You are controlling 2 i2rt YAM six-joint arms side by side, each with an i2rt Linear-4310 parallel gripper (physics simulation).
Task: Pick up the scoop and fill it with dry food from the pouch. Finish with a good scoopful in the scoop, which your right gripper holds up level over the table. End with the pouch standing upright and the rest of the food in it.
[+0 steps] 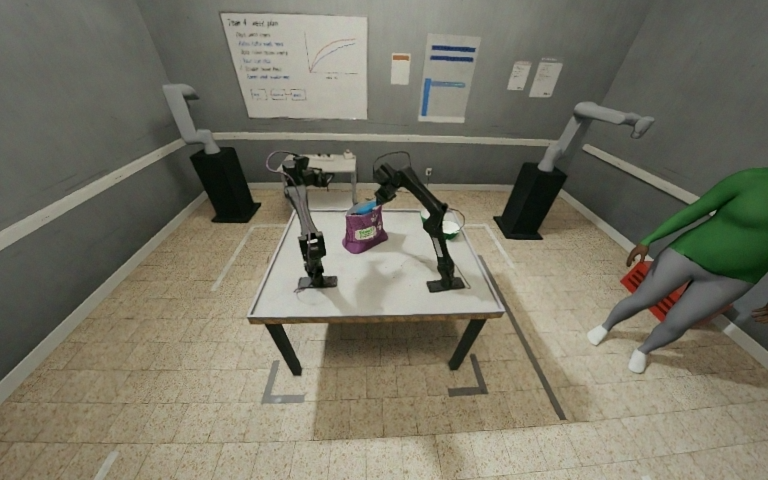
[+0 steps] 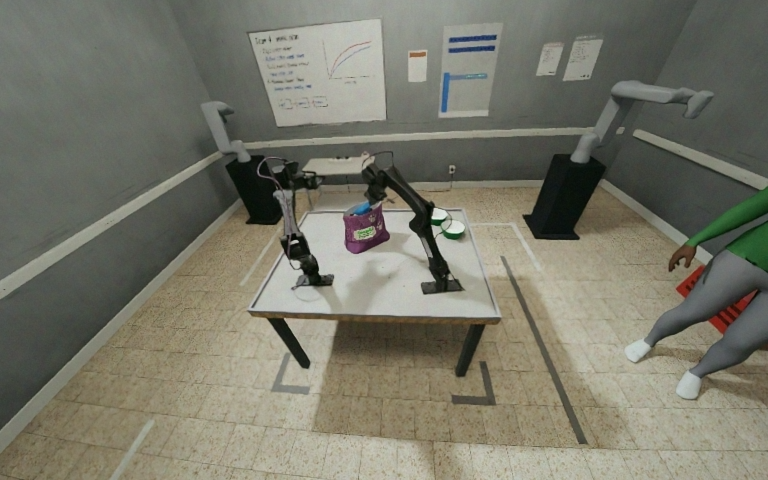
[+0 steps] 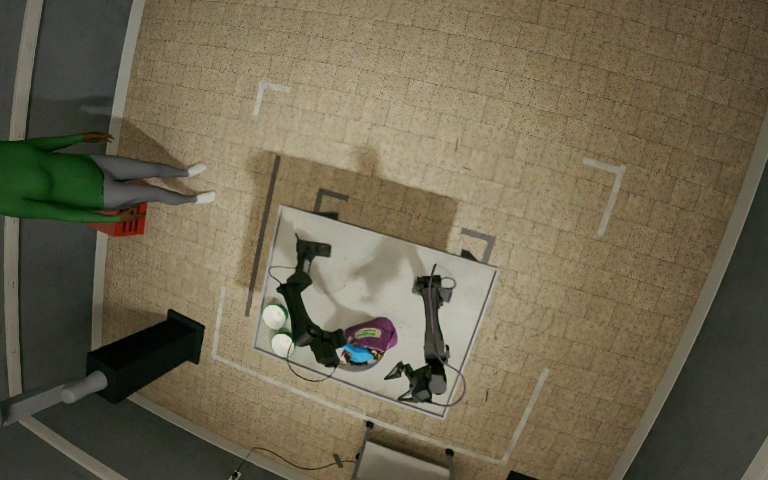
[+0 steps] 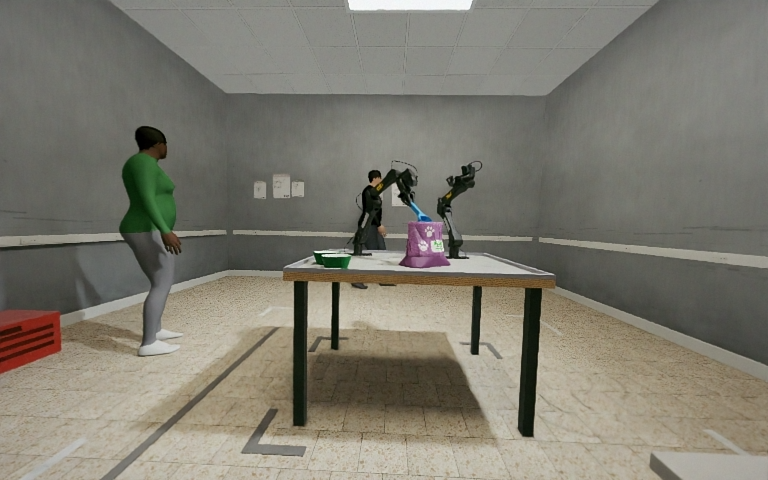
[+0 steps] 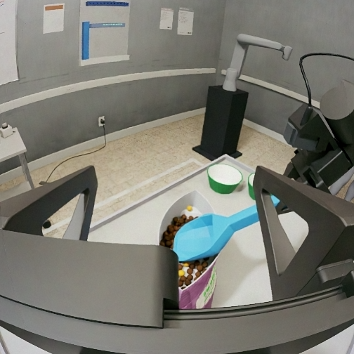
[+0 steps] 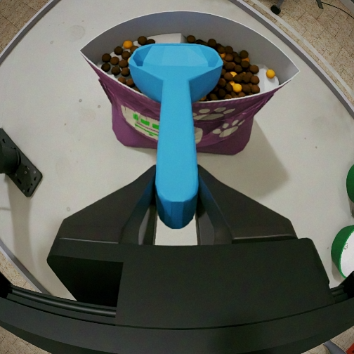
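A purple pouch (image 1: 364,233) (image 2: 368,229) (image 3: 373,333) (image 4: 423,257) (image 5: 196,299) (image 6: 235,142) stands upright and open on the table, with brown and yellow food balls inside. My right gripper (image 4: 411,202) (image 6: 176,173) is shut on the handle of a blue scoop (image 3: 360,355) (image 4: 419,212) (image 5: 205,237) (image 6: 176,120). The scoop slants down, with its bowl at the pouch mouth. No food shows in the bowl; whether its underside touches the food I cannot tell. My left gripper (image 3: 394,386) (image 5: 174,174) is open and empty, above the table on the pouch's other side.
Two green bowls with white insides (image 3: 275,316) (image 3: 282,344) stand near the table's edge, beside my right arm. The table (image 3: 470,316) has a raised rim. A small side table (image 3: 402,464) stands beyond it. A person in green (image 4: 148,192) stands off to one side.
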